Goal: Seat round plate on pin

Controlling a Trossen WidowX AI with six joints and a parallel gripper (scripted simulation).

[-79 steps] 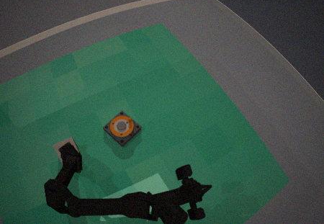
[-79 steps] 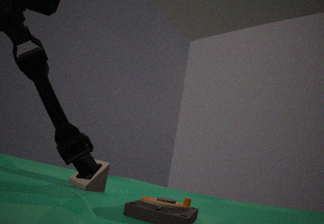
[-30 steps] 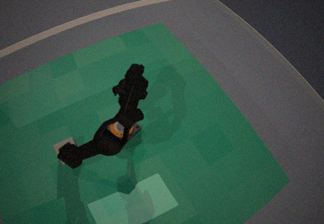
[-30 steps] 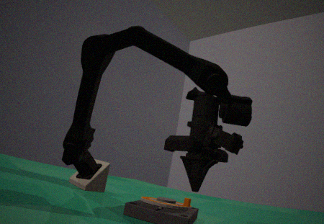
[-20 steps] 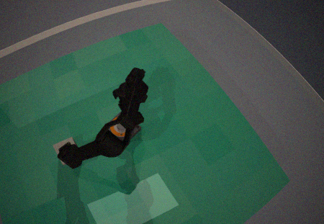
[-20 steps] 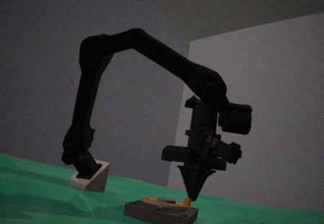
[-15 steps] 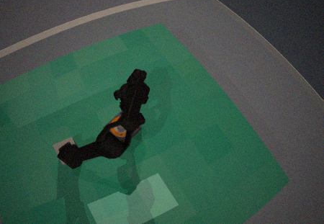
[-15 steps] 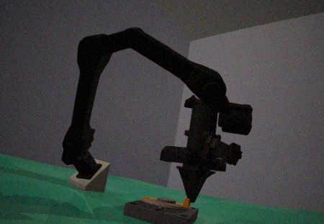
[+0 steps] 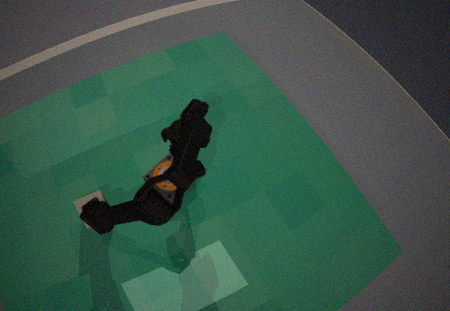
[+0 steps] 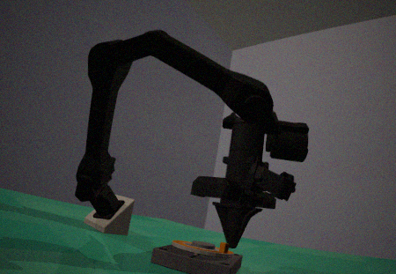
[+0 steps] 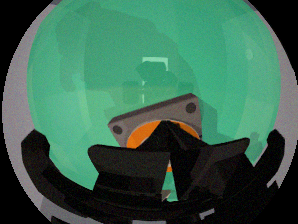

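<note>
Right now my gripper tip is 50 mm past the base and 20 mm above it.
</note>
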